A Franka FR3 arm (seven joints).
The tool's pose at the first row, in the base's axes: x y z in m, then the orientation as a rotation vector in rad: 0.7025, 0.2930, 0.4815, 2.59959, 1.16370, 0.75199
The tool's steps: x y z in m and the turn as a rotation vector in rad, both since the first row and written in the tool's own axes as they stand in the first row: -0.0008, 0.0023, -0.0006, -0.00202, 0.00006, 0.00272; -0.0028, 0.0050, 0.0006, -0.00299, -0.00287, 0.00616; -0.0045, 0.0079, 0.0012, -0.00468, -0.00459, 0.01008; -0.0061, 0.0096, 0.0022, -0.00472, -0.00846, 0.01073; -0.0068, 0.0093, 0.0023, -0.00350, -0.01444, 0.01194; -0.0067, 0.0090, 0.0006, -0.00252, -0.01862, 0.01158; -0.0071, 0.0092, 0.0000, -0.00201, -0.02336, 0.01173; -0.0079, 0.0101, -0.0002, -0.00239, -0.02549, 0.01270; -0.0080, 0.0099, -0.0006, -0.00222, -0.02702, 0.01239; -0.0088, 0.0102, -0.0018, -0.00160, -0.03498, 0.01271; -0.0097, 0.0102, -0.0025, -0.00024, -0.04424, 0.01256; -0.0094, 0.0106, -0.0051, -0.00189, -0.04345, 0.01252; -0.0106, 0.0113, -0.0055, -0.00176, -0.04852, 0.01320; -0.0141, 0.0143, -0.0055, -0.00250, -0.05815, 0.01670
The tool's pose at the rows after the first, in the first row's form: 0.7032, 0.2908, 0.4826, 2.60005, 1.15905, 0.75340; 0.7044, 0.2876, 0.4818, 2.60214, 1.15341, 0.75041; 0.7057, 0.2844, 0.4818, 2.60391, 1.14703, 0.74946; 0.7064, 0.2821, 0.4809, 2.60466, 1.14514, 0.74424; 0.7058, 0.2818, 0.4805, 2.60700, 1.14282, 0.73573; 0.7048, 0.2820, 0.4819, 2.60780, 1.14274, 0.72948; 0.7044, 0.2816, 0.4823, 2.60863, 1.14157, 0.72275; 0.7044, 0.2804, 0.4825, 2.60920, 1.13954, 0.72015; 0.7040, 0.2804, 0.4827, 2.60919, 1.13960, 0.71790; 0.7032, 0.2796, 0.4836, 2.61040, 1.13737, 0.70671; 0.7023, 0.2789, 0.4838, 2.61188, 1.13582, 0.69335; 0.7013, 0.2788, 0.4863, 2.61047, 1.13500, 0.69509; 0.7009, 0.2774, 0.4865, 2.61134, 1.13282, 0.68818; 0.7009, 0.2728, 0.4863, 2.61383, 1.12532, 0.67586
